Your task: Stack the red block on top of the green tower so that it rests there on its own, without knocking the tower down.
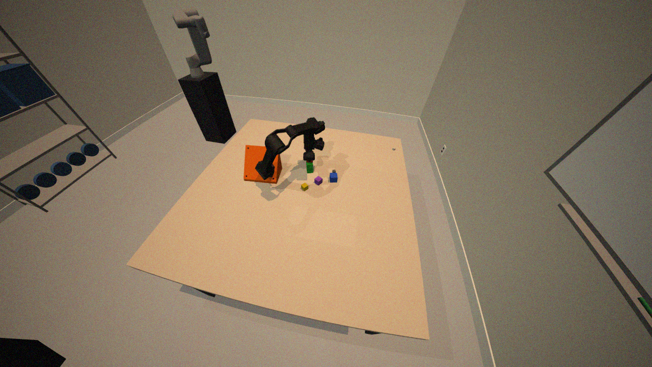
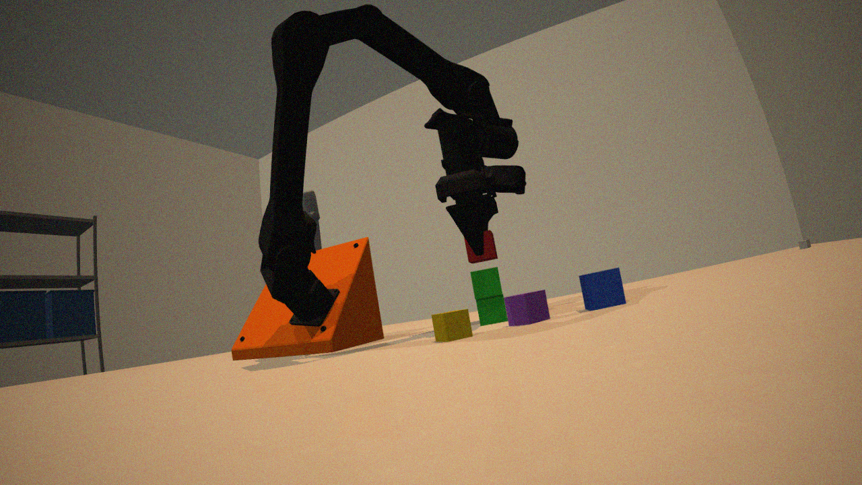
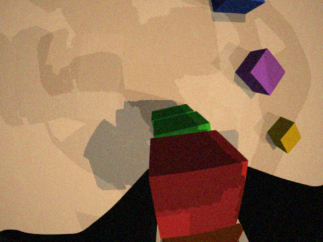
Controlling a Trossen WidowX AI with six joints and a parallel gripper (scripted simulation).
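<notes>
Now: the purple block 80 mm ahead of my gripper tip, 80 mm to the right of it and 80 mm below it. Also, from my gripper tip: blue block 160 mm ahead, 40 mm to the right, 70 mm below; red block 10 mm above; yellow block 10 mm ahead, 150 mm to the right, 80 mm below.
</notes>
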